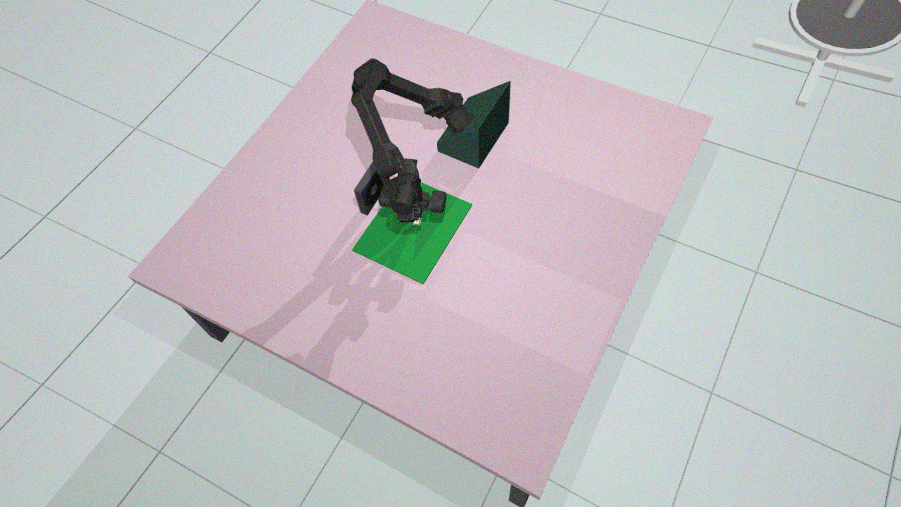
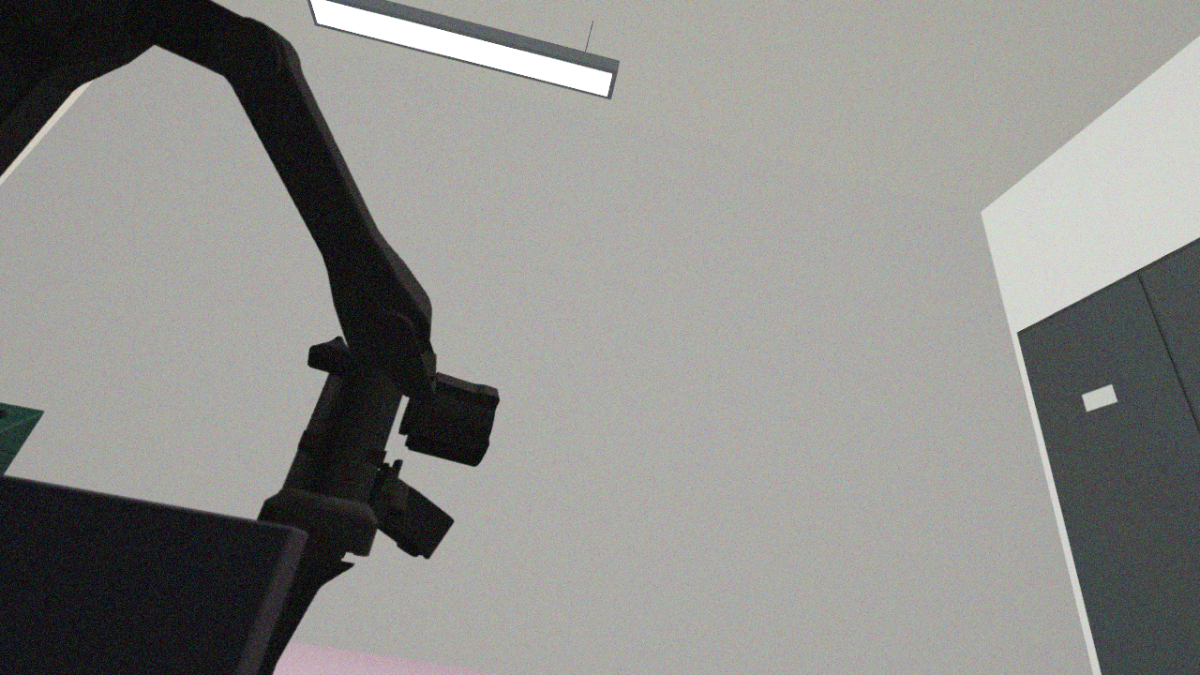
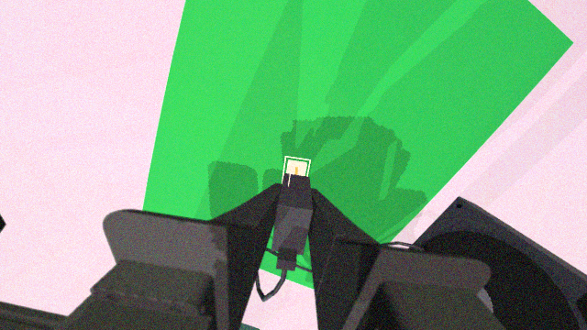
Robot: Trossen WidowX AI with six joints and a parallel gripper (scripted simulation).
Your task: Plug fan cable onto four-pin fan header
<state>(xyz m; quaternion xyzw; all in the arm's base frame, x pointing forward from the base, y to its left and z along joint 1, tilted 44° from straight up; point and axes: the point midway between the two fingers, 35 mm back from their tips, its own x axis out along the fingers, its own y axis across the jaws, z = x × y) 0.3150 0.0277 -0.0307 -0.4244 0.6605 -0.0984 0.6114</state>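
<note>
The black fan plug lies 1 cm behind my gripper tip and 1 cm above it. Also, from my gripper tip: black fan (1 cm ahead, 16 cm to the right, 2 cm above); green board (2 cm ahead, 6 cm below).
</note>
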